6 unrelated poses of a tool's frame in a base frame.
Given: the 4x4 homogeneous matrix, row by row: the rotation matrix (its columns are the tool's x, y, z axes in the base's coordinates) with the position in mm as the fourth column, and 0 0 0 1 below. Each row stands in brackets.
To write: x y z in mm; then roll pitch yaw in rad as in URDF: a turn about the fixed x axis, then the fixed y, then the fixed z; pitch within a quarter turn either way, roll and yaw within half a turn. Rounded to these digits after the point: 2 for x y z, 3 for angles.
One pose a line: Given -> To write
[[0.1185 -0.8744 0.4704 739.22], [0.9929 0.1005 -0.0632 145.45], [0.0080 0.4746 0.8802 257.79], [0 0 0 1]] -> 739.22 145.45 257.79 0.495 -0.008 1.452
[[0.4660 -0.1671 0.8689 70.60], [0.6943 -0.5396 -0.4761 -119.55], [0.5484 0.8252 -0.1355 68.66], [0 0 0 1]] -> 70.60 -119.55 68.66 1.734 -0.580 0.980
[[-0.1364 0.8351 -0.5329 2.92], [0.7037 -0.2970 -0.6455 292.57], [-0.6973 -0.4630 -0.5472 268.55], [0 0 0 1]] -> 2.92 292.57 268.55 -2.439 0.772 1.762
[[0.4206 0.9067 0.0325 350.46], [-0.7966 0.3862 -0.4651 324.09], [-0.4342 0.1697 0.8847 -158.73], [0 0 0 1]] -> 350.46 324.09 -158.73 0.190 0.449 -1.085
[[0.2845 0.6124 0.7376 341.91], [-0.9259 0.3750 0.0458 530.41], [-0.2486 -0.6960 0.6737 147.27], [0 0 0 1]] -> 341.91 530.41 147.27 -0.802 0.251 -1.273
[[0.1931 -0.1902 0.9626 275.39], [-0.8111 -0.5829 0.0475 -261.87], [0.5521 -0.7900 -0.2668 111.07], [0 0 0 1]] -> 275.39 -261.87 111.07 -1.897 -0.585 -1.337
